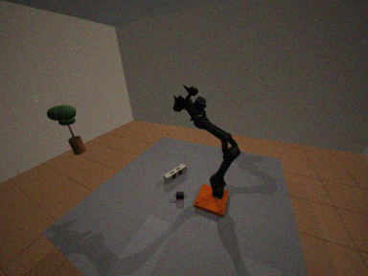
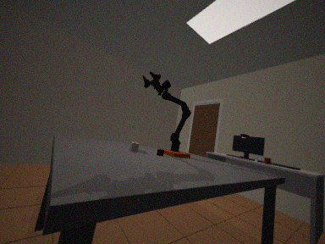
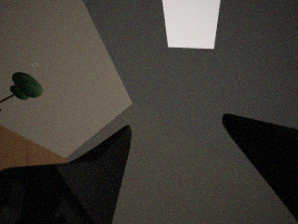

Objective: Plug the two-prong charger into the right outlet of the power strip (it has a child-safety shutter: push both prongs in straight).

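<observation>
My gripper tip is now 10 cm past the two-prong charger, 26 cm to the right of it and 64 cm above it.
</observation>
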